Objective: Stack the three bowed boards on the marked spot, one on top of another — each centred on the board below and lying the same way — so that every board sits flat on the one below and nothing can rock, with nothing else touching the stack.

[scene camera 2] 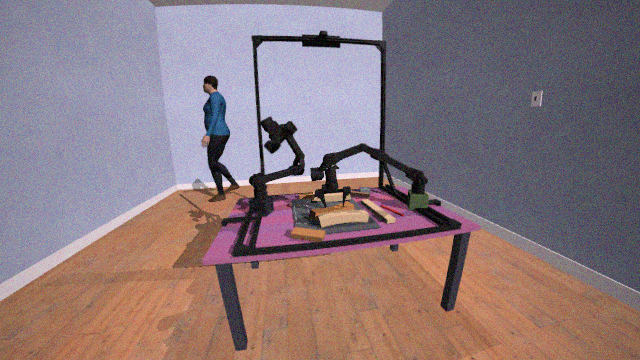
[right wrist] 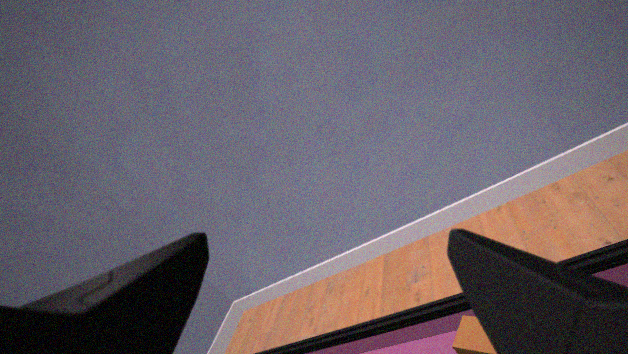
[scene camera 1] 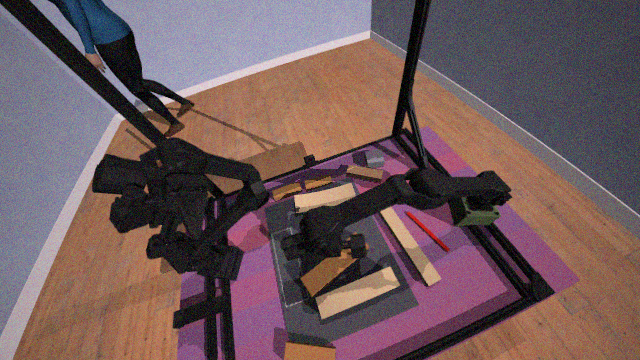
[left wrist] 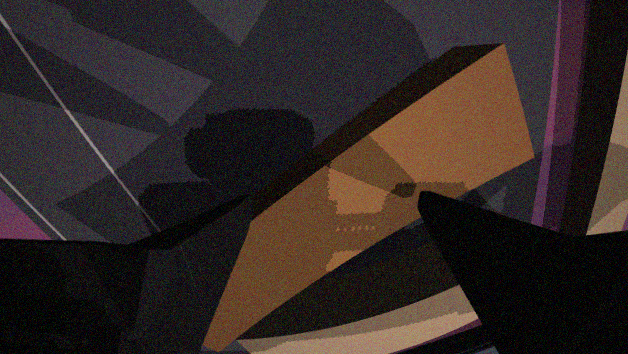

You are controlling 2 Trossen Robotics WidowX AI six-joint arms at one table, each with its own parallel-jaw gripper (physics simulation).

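Frame: origin at the left arm's base, x ahead, y left, z up, level; centimetres.
Seen in the pictures: left gripper, between the fingertips: [scene camera 2: 334, 207] [scene camera 1: 338, 255] [left wrist: 335, 201]; right gripper, between the fingertips: [scene camera 2: 286, 138] [right wrist: 328, 243] [scene camera 1: 189, 256]; left arm's base, origin of its link: [scene camera 2: 418, 192] [scene camera 1: 478, 201]; right arm's base, origin of its link: [scene camera 2: 260, 198] [scene camera 1: 214, 259].
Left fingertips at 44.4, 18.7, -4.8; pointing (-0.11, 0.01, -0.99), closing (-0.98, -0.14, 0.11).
Pixels of each thing's top centre, then the offset from my left fingertips to it, as dx, dy, dz. Level surfaces: height alone.
- orange-brown bowed board, centre of its top: [left wrist: 324, 244] [scene camera 1: 335, 261] [scene camera 2: 332, 206] +0.5, +2.0, +1.1
- dark mat, height of its surface: dz -3.8
- pale bowed board, centre of its top: [left wrist: 406, 329] [scene camera 1: 358, 291] [scene camera 2: 344, 212] -6.7, +9.7, +1.3
- pale board, centre of its top: [scene camera 1: 324, 194] [scene camera 2: 331, 192] +6.6, -21.6, +1.4
- long pale strip, centre of its top: [scene camera 1: 403, 235] [scene camera 2: 376, 208] -21.5, -8.7, -2.2
- red stick, centre of its top: [scene camera 1: 427, 230] -29.8, -11.7, -3.8
- orange block, centre of its top: [right wrist: 501, 335] [scene camera 1: 308, 357] [scene camera 2: 307, 231] +5.8, +26.9, -1.2
An orange-brown bowed board [scene camera 1: 325, 278] [left wrist: 295, 250] lies diagonally on the dark mat [scene camera 1: 350, 325]. A pale bowed board [scene camera 1: 357, 295] [scene camera 2: 343, 218] lies in front, arching up in scene camera 2. Another pale board [scene camera 1: 325, 196] lies at the mat's back. The marked spot's white outline [scene camera 1: 295, 303] [left wrist: 67, 111] shows at the mat's left, partly hidden by the left arm. My left gripper [scene camera 2: 334, 204] [left wrist: 335, 201] is open over the orange-brown board, pointing down, holding nothing. My right gripper [scene camera 2: 270, 134] [right wrist: 328, 243] is open and empty, raised high at the left.
A long pale strip [scene camera 1: 410, 245] and a red stick [scene camera 1: 427, 231] lie right of the mat. Small blocks [scene camera 1: 286, 191] [scene camera 1: 318, 183] [scene camera 1: 365, 173] and a grey one [scene camera 1: 375, 159] lie behind. An orange block [scene camera 1: 310, 351] [scene camera 2: 308, 234] lies in front. A green box [scene camera 2: 418, 200] stands by the left arm's base.
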